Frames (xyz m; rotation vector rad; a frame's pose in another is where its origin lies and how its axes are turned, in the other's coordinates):
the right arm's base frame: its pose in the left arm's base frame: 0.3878 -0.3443 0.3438 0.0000 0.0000 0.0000
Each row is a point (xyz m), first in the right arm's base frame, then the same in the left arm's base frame.
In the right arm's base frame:
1: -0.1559 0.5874 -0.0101
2: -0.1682 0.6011 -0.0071
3: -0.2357 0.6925 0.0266
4: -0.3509 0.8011 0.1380
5: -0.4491 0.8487 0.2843
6: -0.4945 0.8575 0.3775
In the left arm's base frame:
1: 0.2319 0.2431 0.3337
2: 0.2196 0.2568 0.3367
3: 0.1521 0.3482 0.3704
4: 0.0369 0.4568 0.4818
5: -0.0613 0.5044 0.6281
6: -0.1067 0.5132 0.7213

